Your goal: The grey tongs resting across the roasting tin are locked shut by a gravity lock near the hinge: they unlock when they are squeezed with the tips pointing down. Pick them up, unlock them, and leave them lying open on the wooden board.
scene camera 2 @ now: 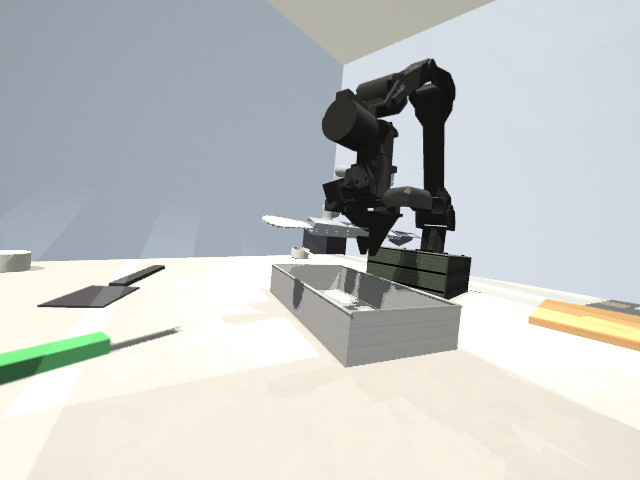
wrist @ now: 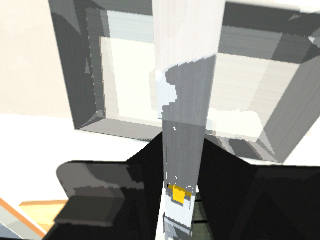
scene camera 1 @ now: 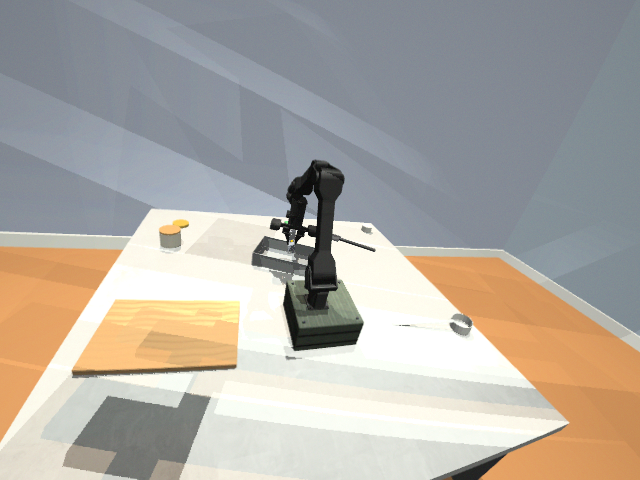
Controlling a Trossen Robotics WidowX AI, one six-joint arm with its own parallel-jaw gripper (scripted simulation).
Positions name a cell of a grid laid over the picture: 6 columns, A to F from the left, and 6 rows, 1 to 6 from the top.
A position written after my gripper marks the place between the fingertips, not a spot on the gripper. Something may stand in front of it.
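Black spatula (scene camera 2: A4); out of frame in the wrist view. Wooden board (scene camera 1: B5), (wrist: A6). Grey roasting tin (scene camera 1: C4), (scene camera 2: D4), (wrist: E3). My gripper (wrist: D4), (scene camera 1: C4), (scene camera 2: D4).
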